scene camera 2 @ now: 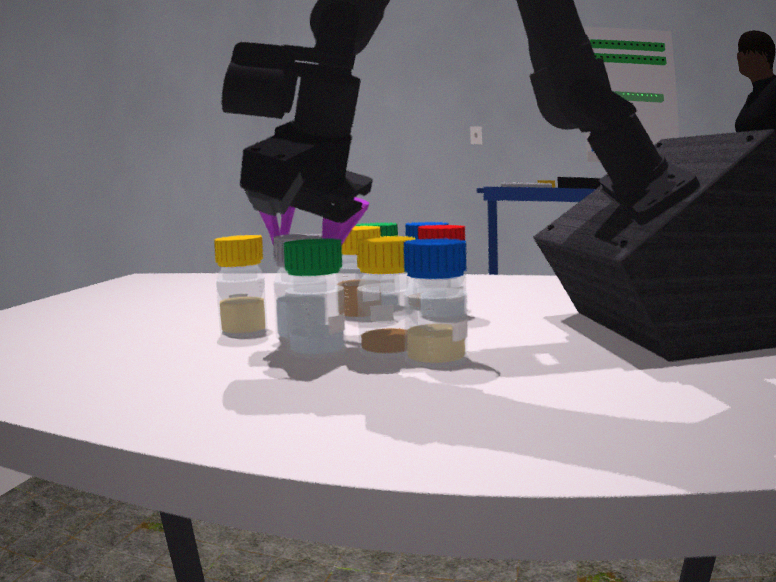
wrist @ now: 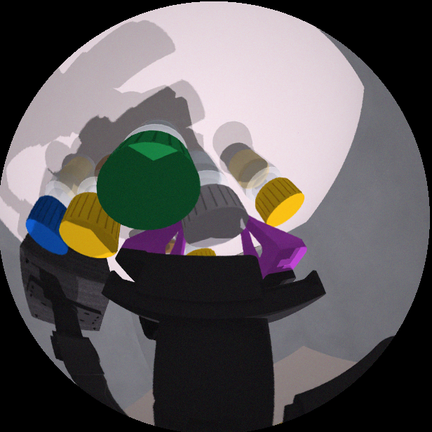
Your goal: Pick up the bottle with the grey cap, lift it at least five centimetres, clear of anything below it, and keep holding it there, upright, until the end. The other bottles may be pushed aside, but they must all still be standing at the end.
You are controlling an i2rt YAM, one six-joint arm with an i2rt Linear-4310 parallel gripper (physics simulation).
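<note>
The bottle with the grey cap stands upright among the others, partly hidden behind the green-capped bottle in the scene view. My gripper is shut on the grey cap, with a purple finger on each side. A yellow-capped bottle stands apart at the left of the scene view. Another yellow-capped bottle and a blue-capped bottle stand at the front right of the group.
Behind stand bottles with yellow, green, blue and red caps, all upright. The dark arm base is on the right of the white table. The green cap is close beside the fingers.
</note>
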